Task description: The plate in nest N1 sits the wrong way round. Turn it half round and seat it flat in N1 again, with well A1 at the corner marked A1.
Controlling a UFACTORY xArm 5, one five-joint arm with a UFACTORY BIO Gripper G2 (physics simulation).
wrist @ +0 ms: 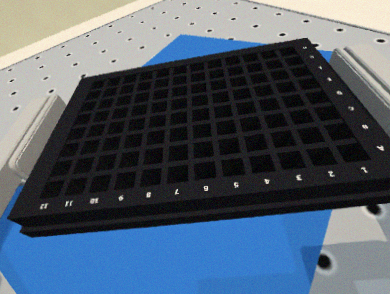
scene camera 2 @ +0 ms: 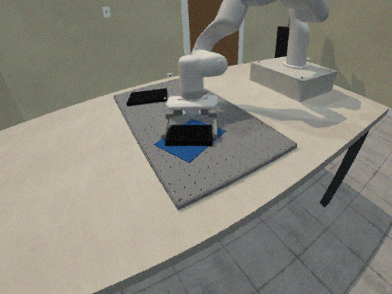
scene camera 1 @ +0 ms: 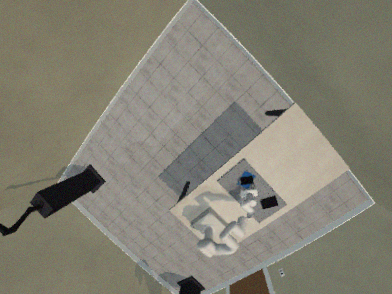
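Note:
The black plate (scene camera 1: 247,180) (scene camera 2: 189,136) (wrist: 192,120) lies level over the blue square (scene camera 2: 189,156) (wrist: 165,265), turned at an angle to it. In the wrist view its numbers run 12 to 1 from left to right along the near edge, upside down, and well A1 (wrist: 353,151) is at the near right corner. My gripper (scene camera 2: 190,131) (wrist: 200,114) is shut on the plate, one finger at each short end. A flat black rectangle (scene camera 1: 269,202) (scene camera 2: 147,96) with a small white mark lies farther back; whether it is nest N1 is too small to tell.
The grey perforated board (scene camera 1: 235,173) (scene camera 2: 235,165) lies under the plate and the black rectangle, on the cream table (scene camera 1: 300,145) (scene camera 2: 90,200). The arm's base block (scene camera 2: 292,80) stands at the back right of the table in scene camera 2.

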